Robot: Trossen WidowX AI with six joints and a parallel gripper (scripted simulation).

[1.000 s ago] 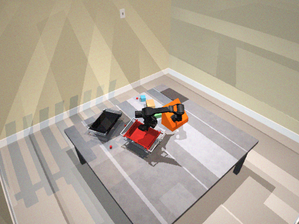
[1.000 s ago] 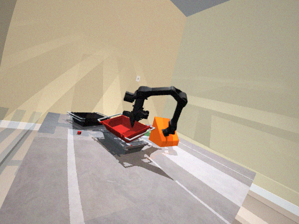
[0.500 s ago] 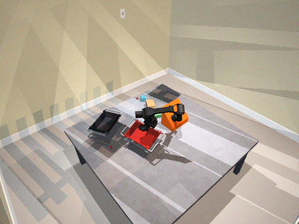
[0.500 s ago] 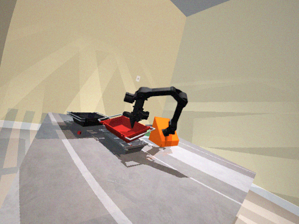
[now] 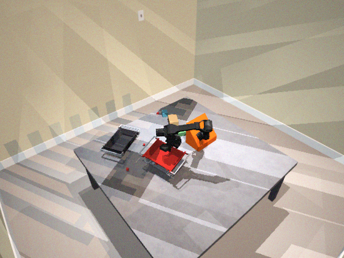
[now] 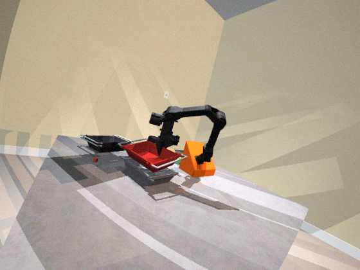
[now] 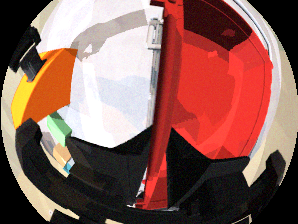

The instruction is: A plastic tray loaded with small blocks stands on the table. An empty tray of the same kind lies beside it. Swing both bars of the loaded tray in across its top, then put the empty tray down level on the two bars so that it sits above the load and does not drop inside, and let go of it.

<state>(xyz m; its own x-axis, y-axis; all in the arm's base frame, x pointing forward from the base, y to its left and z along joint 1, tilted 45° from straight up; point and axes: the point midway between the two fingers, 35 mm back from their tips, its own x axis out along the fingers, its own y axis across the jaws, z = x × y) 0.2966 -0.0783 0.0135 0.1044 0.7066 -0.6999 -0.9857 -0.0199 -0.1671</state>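
The red tray is 8 cm ahead of my gripper tip, 2 cm above it and 1 cm to the left of it. The rest, counted from my gripper tip: green block: 32 cm behind, 16 cm to the right, 9 cm below; then tan block: 36 cm behind, 32 cm to the right, 8 cm below; then cyan block: 48 cm to the right, 39 cm behind, 9 cm below.
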